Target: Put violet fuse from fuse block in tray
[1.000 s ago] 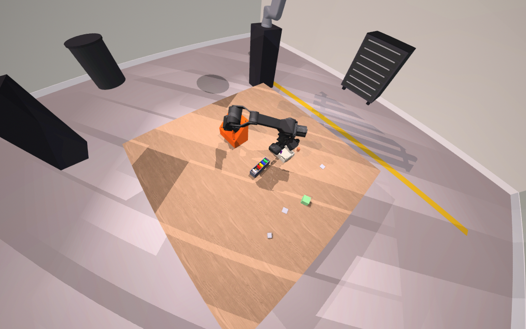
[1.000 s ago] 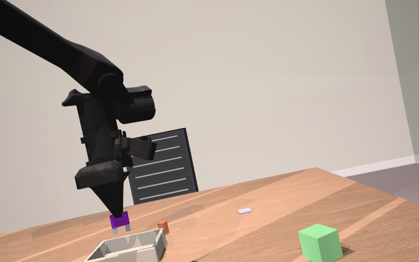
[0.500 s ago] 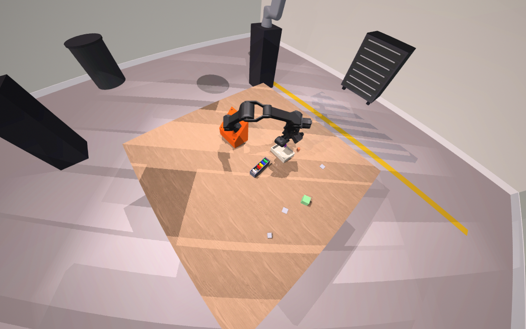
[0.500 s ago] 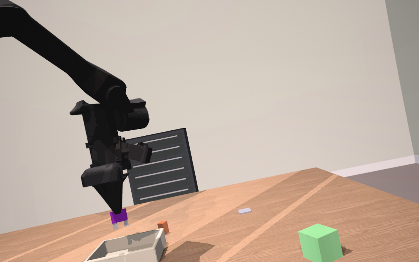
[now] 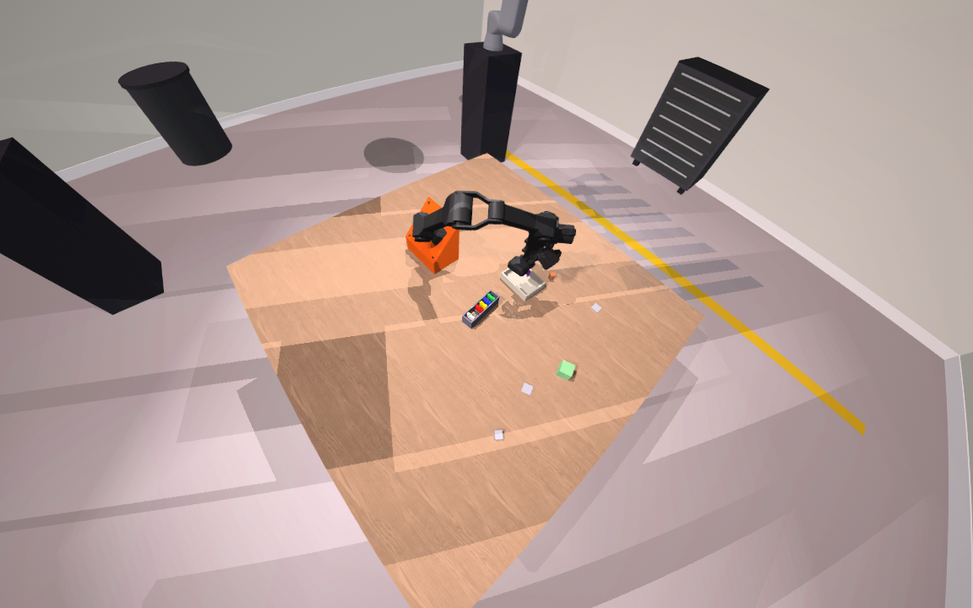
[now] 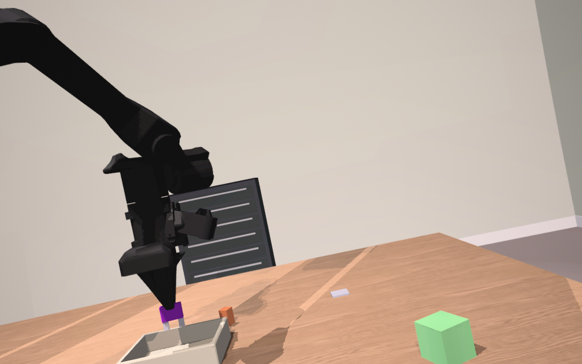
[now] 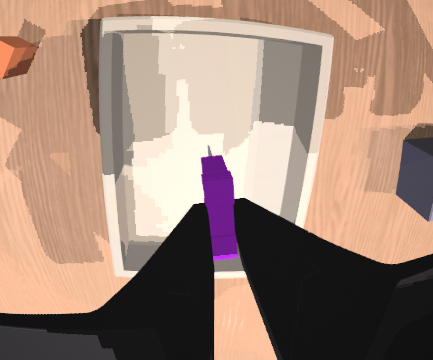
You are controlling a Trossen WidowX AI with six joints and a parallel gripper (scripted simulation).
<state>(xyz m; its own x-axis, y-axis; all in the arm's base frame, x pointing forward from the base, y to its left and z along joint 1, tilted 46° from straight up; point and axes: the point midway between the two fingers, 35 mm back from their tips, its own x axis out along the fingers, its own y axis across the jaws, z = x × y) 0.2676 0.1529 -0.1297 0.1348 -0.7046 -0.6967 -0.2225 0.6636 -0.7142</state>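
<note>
Right now the violet fuse is 1 cm below my gripper tip. From my gripper tip the other things lie so: small orange cube (11 cm to the left, 6 cm below, 4 cm ahead); white tray (7 cm below); green fuse (15 cm to the right, 5 cm below, 1 cm ahead).
</note>
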